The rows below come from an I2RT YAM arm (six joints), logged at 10 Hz.
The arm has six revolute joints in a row. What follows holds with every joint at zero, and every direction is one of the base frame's. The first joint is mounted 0.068 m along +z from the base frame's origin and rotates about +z. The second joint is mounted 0.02 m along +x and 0.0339 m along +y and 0.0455 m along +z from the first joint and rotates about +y. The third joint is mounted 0.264 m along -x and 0.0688 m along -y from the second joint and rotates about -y. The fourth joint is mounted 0.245 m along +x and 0.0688 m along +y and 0.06 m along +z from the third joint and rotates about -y. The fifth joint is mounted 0.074 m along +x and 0.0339 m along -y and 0.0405 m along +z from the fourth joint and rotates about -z. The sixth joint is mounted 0.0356 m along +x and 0.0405 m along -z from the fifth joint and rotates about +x. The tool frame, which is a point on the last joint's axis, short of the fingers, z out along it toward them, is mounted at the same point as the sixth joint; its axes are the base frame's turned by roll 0, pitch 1.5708 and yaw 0 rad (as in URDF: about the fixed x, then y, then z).
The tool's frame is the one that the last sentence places.
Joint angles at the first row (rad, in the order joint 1, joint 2, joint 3, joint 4, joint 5, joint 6):
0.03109 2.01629 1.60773 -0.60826 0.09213 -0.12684
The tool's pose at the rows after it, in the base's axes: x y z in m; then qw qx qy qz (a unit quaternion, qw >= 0):
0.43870 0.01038 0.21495 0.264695 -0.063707 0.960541 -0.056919
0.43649 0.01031 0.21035 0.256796 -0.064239 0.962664 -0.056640
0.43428 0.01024 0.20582 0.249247 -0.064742 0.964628 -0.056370
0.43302 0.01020 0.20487 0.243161 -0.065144 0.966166 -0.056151
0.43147 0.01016 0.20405 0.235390 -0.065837 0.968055 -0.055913
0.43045 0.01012 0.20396 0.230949 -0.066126 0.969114 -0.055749
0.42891 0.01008 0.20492 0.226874 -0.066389 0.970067 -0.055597
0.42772 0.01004 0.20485 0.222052 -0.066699 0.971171 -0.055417
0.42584 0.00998 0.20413 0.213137 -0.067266 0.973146 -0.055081
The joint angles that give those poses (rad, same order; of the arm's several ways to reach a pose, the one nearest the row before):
0.03109 2.01668 1.60543 -0.61817 0.09174 -0.12684
0.03109 2.01668 1.59058 -0.61972 0.09174 -0.12684
0.03108 2.01667 1.57569 -0.62048 0.09174 -0.12685
0.03108 2.01669 1.57456 -0.63192 0.09174 -0.12685
0.03110 2.01668 1.57456 -0.64795 0.09175 -0.12721
0.03108 2.01589 1.57490 -0.65823 0.09174 -0.12723
0.03110 2.01207 1.57490 -0.67044 0.09175 -0.12721
0.03109 2.01093 1.57489 -0.68149 0.09175 -0.12722
0.03109 2.01055 1.57491 -0.70020 0.09175 -0.12722

